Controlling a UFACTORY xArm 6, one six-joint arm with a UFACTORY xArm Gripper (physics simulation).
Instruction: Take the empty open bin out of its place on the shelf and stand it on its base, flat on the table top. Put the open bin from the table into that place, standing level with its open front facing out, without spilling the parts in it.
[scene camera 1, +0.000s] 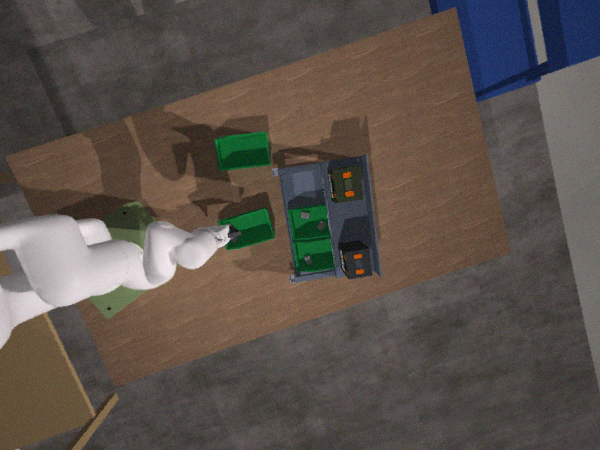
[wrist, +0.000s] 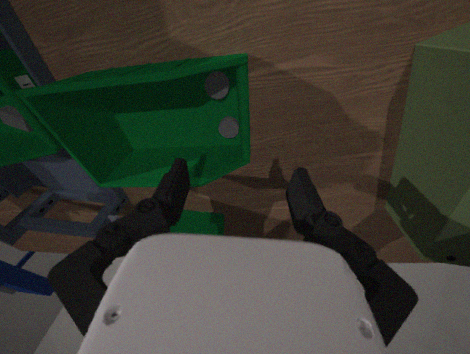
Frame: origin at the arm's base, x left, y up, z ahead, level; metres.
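Where they show: gripper, fingertip midpoint: (wrist: 239, 176).
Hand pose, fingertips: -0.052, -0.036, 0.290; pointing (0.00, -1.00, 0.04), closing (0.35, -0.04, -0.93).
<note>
Things, the pixels of their top centre, and the offset from my fingertips, as dx, dy, dz. "spot": a spot on its surface instead. Level surfaces: height alone.
- empty green bin, surface spot: (scene camera 1: 243, 151) spot: +0.194, -0.087, +0.184
- green bin with parts, surface spot: (wrist: 165, 127) spot: -0.026, -0.087, +0.095
- wooden table, surface height: dy -0.090
The empty green bin (scene camera 1: 243, 151) stands on its base on the table, open side up; part of it (wrist: 200, 223) shows behind the left finger in the wrist view. The green bin with parts (scene camera 1: 257, 227) (wrist: 165, 127) stands apart from it on the table, with two round grey parts near its end farther from the shelf. The grey-blue shelf (scene camera 1: 376, 225) (wrist: 25, 42) has a vacant place at its upper left in the scene view, beside two green bins holding grey parts. My gripper (scene camera 1: 235, 233) (wrist: 239, 176) is open and empty, over that end of the parts bin.
Two dark cases (scene camera 1: 346, 184) (scene camera 1: 356, 261) with orange latches stand on the shelf's other side. A green block (scene camera 1: 107, 305) (wrist: 435, 130) lies under the arm. Blue containers (scene camera 1: 500, 45) are beyond the far corner of the wooden table (scene camera 1: 425, 125).
</note>
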